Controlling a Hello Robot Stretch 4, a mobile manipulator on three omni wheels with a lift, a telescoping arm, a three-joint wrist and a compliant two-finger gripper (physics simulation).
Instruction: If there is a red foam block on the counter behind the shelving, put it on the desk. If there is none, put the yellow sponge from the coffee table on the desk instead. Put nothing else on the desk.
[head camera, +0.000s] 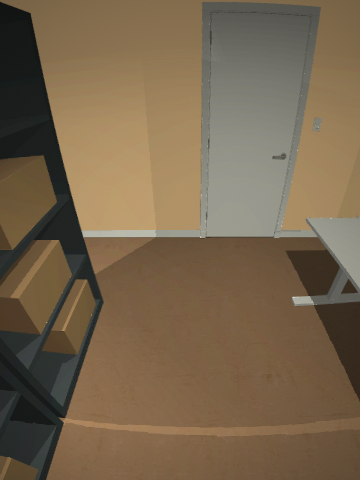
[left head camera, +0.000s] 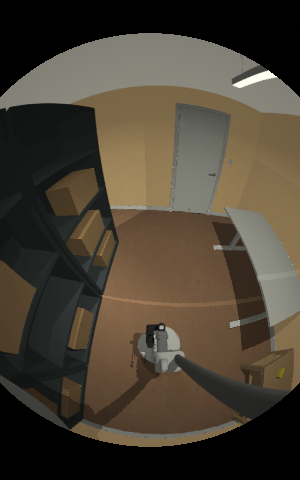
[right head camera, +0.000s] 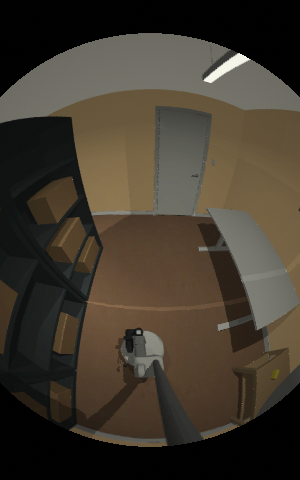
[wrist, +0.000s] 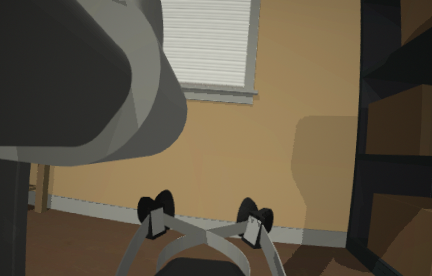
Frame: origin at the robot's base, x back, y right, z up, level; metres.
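Where they show: gripper, fingertip midpoint: (left head camera: 150, 362) (right head camera: 130, 367) (wrist: 205, 209).
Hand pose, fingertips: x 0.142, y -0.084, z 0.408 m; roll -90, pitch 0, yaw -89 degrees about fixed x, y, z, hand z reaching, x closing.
After its pixels a point has its place.
My gripper (wrist: 205, 209) {y -0.084, x 0.142, z 0.408 m} is open, with its two black fingertips wide apart and no object between them in the wrist view. The yellow sponge (left head camera: 280, 373) (right head camera: 275, 374) lies on the tan coffee table (left head camera: 265, 376) {y 0.986, x 0.651, z 0.423 m} (right head camera: 264, 384) at the lower right of both side head views, away from the gripper. The pale grey desk (head camera: 342, 237) {y 1.083, x -1.202, z 0.693 m} (left head camera: 265, 245) {y 1.244, x -0.738, z 0.693 m} (right head camera: 255, 250) {y 1.255, x -0.648, z 0.693 m} stands at the right; no object shows on the visible part of its top. The dark shelving (head camera: 22, 75) {y -0.673, x -1.464, z 1.617 m} (left head camera: 60, 130) {y -1.002, x -1.500, z 1.743 m} (right head camera: 40, 145) {y -1.026, x -1.495, z 1.689 m} (wrist: 375, 45) stands at the left. The counter and a red foam block do not show in these views.
Cardboard boxes (head camera: 37, 290) {y -0.661, x -0.931, z 0.699 m} (left head camera: 87, 232) {y -0.661, x -0.924, z 0.740 m} (right head camera: 52, 200) (wrist: 397, 122) sit on the shelves. A closed grey door (head camera: 255, 125) {y 0.814, x -2.287, z 1.162 m} (left head camera: 200, 160) {y 0.820, x -2.287, z 1.103 m} (right head camera: 182, 160) {y 0.821, x -2.287, z 1.134 m} is in the far wall. Brown floor lies between shelving and desk. A window with a blind (wrist: 210, 45) {y -0.019, x 1.388, z 1.061 m} shows in the wrist view.
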